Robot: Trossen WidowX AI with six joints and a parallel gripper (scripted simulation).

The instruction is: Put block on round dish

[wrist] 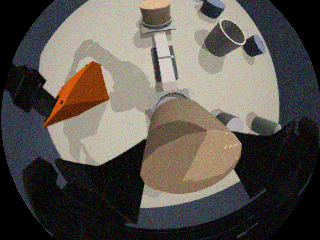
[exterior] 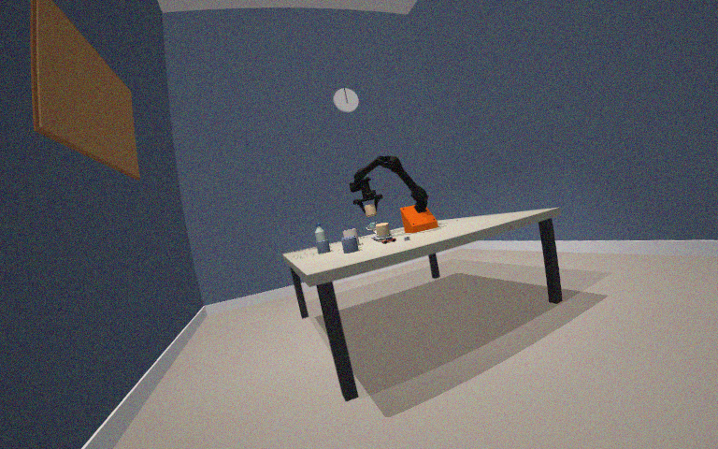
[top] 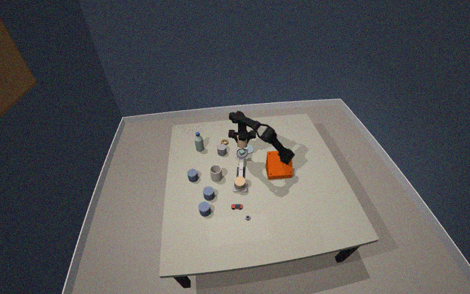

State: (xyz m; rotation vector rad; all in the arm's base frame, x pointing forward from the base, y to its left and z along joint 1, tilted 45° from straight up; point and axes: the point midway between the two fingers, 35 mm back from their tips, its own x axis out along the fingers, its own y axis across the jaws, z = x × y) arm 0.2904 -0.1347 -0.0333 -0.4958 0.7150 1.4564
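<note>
The tan cup lies 2 cm to the right of my gripper tip and 1 cm above it. Round my gripper tip: pale blue round dish 17 cm below, 10 cm to the right, 5 cm behind; then pale green block 8 cm below, 1 cm to the left; then grey cylinder 14 cm ahead, 13 cm below, 6 cm to the right.
</note>
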